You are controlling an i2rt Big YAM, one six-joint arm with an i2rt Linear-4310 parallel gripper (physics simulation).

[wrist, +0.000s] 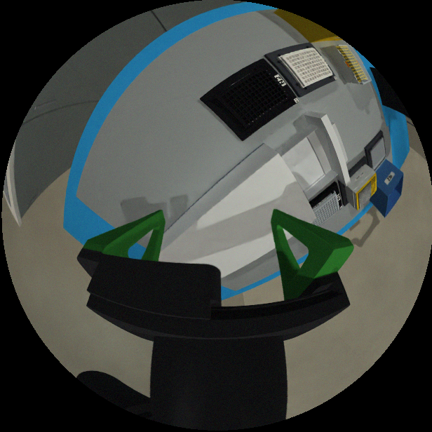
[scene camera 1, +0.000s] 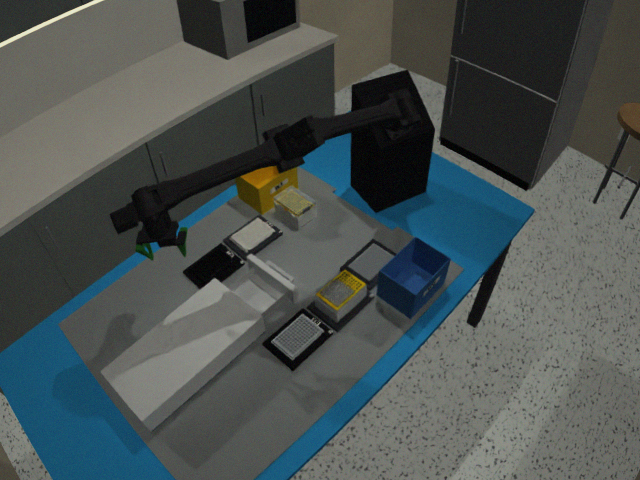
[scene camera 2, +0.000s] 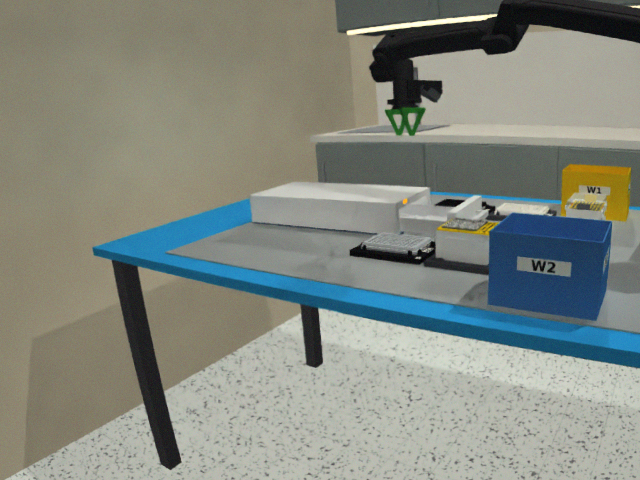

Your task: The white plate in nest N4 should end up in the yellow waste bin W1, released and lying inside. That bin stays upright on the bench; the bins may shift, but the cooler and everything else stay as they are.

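Places are measured from the arm's base along level axes (x left, y back, z up), in centimetres.
Where they show: gripper, between the fingertips: (scene camera 1: 168,257) (scene camera 2: 405,135); arm's base, origin of its link: (scene camera 1: 390,120).
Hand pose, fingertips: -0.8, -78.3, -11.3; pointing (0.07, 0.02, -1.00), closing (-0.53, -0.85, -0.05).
Each offset is from my fingertips to the top centre of the thing, as dx, dy, dz. "pt": to the spot under its first point.
The white plate @(-9.9, +30.2, -18.7) (scene camera 1: 253,236) (scene camera 2: 522,209) (wrist: 307,67) lies flat in its dark nest @(pt -4.7, +34.7, -20.3) (scene camera 1: 272,239) (wrist: 312,91). The yellow waste bin W1 @(-25.4, +45.8, -9.3) (scene camera 1: 250,194) (scene camera 2: 621,193) (wrist: 310,27) stands upright at the back of the bench; the arm hides part of its top in scene camera 1, and its inside is mostly hidden. My gripper (scene camera 1: 168,256) (scene camera 2: 405,134) (wrist: 217,215) is open and empty, fingers pointing down. It hangs high above the bench, near the back edge on the white cooler's side, well apart from the plate.
An empty black nest @(pt -5.8, +11.8, -19.1) (scene camera 1: 209,267) (wrist: 255,97) lies beside the plate's nest. The long white cooler (scene camera 1: 191,330) (scene camera 2: 320,206) (wrist: 235,215) has an upright panel at its end. A clear box with yellow contents @(pt -8.6, +46.4, -14.4) (scene camera 1: 294,204) stands beside W1. Blue bin W2 @(+37.1, +57.7, -9.3) (scene camera 1: 395,289) (scene camera 2: 542,240) stands near the front.
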